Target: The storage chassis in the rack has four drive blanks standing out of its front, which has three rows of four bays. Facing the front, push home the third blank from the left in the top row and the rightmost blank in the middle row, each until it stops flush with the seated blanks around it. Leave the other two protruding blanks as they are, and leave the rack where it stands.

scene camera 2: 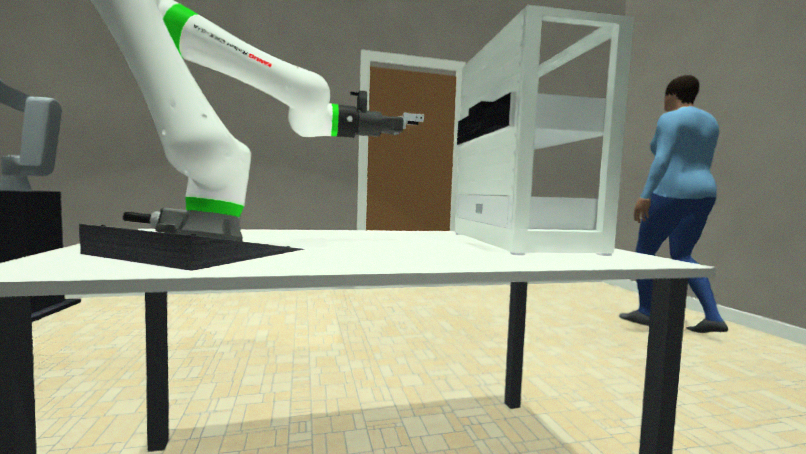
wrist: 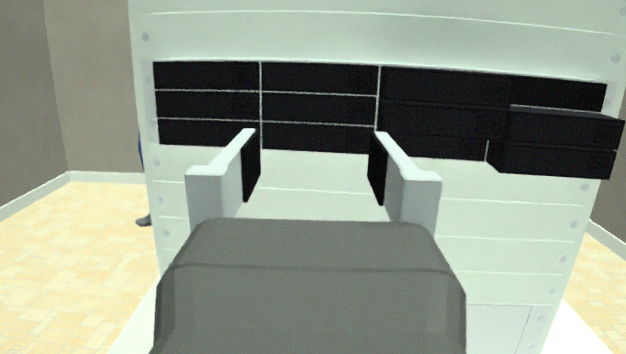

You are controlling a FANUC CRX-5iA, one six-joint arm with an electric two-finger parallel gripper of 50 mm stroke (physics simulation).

my gripper: scene camera 2; wrist
same spot on my gripper: (scene camera 2: 408,118) = (wrist: 392,208)
